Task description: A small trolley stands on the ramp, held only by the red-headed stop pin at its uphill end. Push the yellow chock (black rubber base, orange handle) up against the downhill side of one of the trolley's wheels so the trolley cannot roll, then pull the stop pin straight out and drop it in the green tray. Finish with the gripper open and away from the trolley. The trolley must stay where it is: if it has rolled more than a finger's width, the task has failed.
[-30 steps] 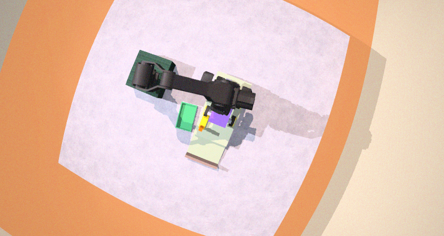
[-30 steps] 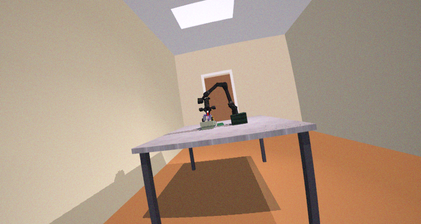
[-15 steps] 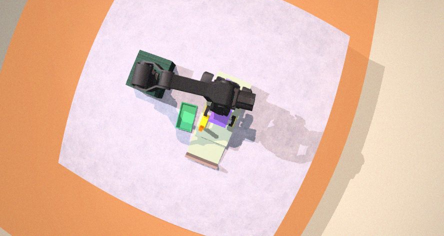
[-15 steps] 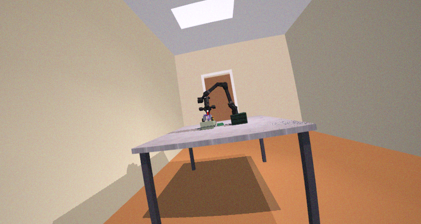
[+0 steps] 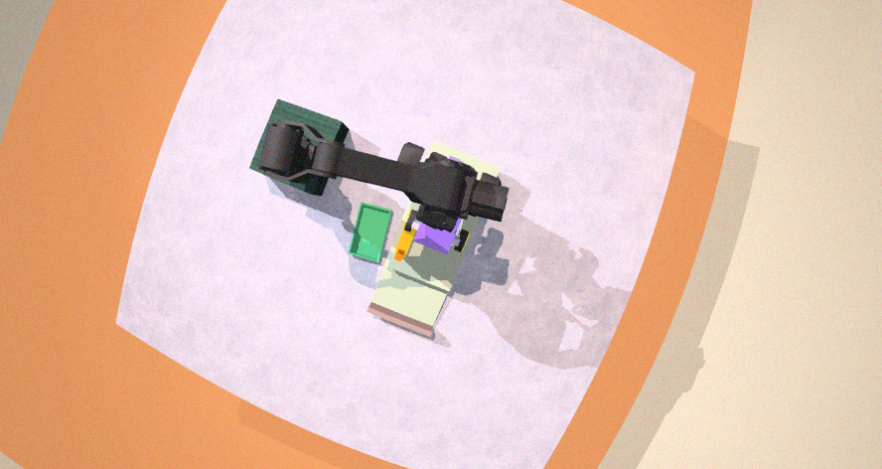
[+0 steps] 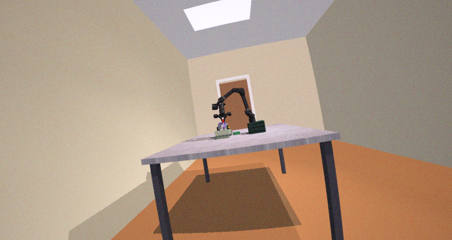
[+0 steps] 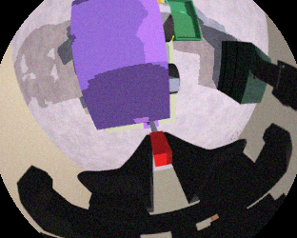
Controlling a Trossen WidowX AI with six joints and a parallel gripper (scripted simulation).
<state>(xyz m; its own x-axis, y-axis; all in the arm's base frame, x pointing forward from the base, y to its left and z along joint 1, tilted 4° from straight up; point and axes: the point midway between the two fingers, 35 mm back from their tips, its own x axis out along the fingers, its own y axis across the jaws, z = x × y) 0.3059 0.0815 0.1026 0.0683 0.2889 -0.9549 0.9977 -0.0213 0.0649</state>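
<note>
Right now my gripper tip is 180 mm to the left of the green tray, 160 mm above it and 110 mm past it. Also, from my gripper tip: red-headed stop pin right at my gripper tip; then purple-topped trolley 90 mm to the right, 50 mm below, 20 mm ahead; then ramp 110 mm below, 90 mm to the right, 20 mm ahead.
</note>
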